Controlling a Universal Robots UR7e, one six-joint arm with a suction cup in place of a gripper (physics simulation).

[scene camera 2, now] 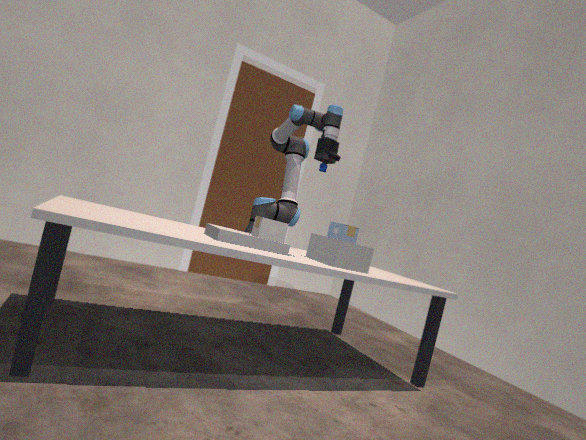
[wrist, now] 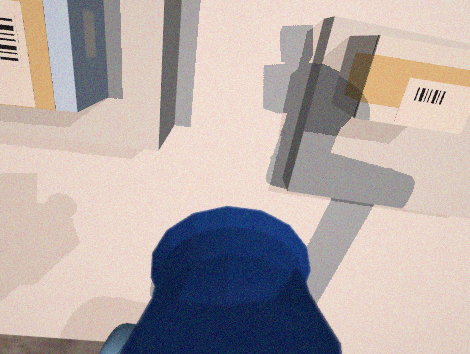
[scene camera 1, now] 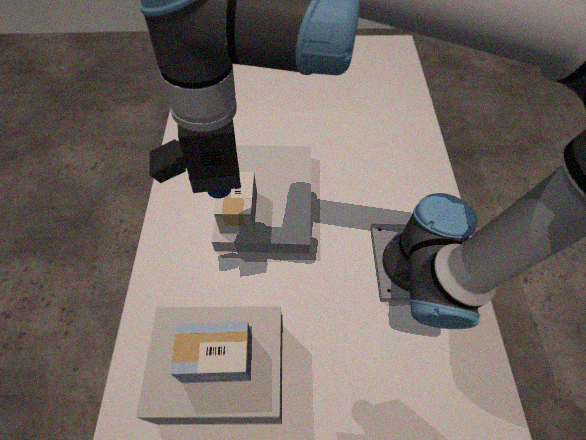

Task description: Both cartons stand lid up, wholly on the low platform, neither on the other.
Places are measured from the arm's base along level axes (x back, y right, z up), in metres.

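Where they show: hand, its tool point: (scene camera 2: 322,171) (wrist: 230,274).
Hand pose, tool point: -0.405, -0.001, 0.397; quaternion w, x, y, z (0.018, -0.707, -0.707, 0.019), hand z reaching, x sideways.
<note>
Things, the pixels of their centre, and the offset from my tool point, as dx, dy, dz. Level surfaces: height alone.
- white carton with an orange band, middle of its body: (wrist: 402,82) (scene camera 1: 237,202) (scene camera 2: 269,229) +0.006, +0.206, -0.323
- low platform, middle of its body: (wrist: 408,128) (scene camera 1: 266,195) (scene camera 2: 246,238) +0.082, +0.264, -0.390
- blue carton with an orange band, middle of its body: (wrist: 41,28) (scene camera 1: 214,352) (scene camera 2: 342,232) -0.063, -0.164, -0.255
- taller platform, middle of its body: (wrist: 86,23) (scene camera 1: 218,365) (scene camera 2: 338,252) -0.071, -0.163, -0.354
- pale table, height of its surface: dz -0.414
A white carton with an orange band (scene camera 1: 233,206) (scene camera 2: 272,231) (wrist: 420,72) stands on the low platform (scene camera 1: 290,165) (scene camera 2: 235,239) (wrist: 440,175), its barcode label facing up. A blue carton with an orange band (scene camera 1: 210,348) (scene camera 2: 343,233) (wrist: 62,60) rests on the taller platform (scene camera 1: 156,395) (scene camera 2: 340,255) (wrist: 141,75), its barcode label also facing up. The cartons are apart. My gripper, a blue suction cup (scene camera 1: 219,193) (scene camera 2: 323,168) (wrist: 230,265), is open and empty, high above the table and clear of both cartons. In scene camera 1 the black tool body hides part of the white carton.
The platforms stand apart on the pale table (scene camera 1: 350,125) (scene camera 2: 125,220) (wrist: 225,165). The robot's base (scene camera 1: 400,260) is bolted beside them, right of the low platform in scene camera 1. The arm's shadow falls across the low platform and the white carton.
</note>
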